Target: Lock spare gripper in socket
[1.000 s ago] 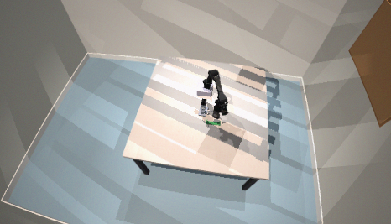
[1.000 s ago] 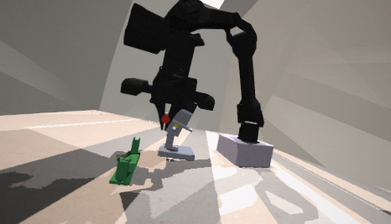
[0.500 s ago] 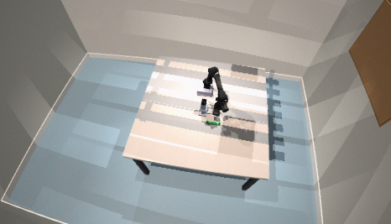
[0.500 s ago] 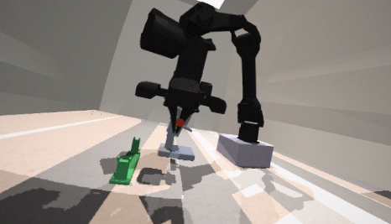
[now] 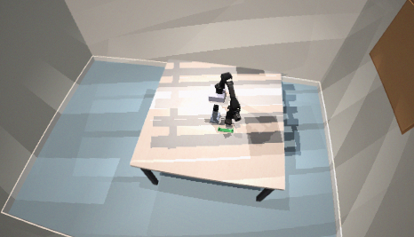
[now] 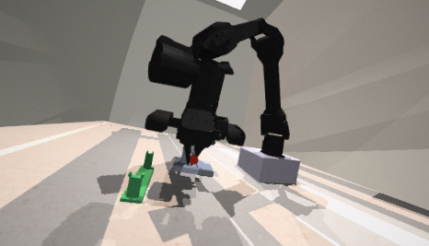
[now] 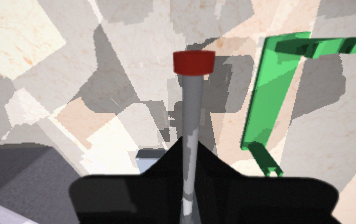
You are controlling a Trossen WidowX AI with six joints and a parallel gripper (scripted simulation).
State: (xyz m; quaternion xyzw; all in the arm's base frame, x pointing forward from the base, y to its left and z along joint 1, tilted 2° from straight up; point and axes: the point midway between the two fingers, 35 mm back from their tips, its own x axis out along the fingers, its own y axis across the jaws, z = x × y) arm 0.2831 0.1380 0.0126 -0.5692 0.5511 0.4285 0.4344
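The mount is 11 cm to the right of my gripper tip and 1 cm behind it. Also, from my gripper tip: spare gripper: 11 cm to the right, 8 cm above, 1 cm behind; then green rack: 9 cm ahead, 2 cm below, 1 cm to the left.
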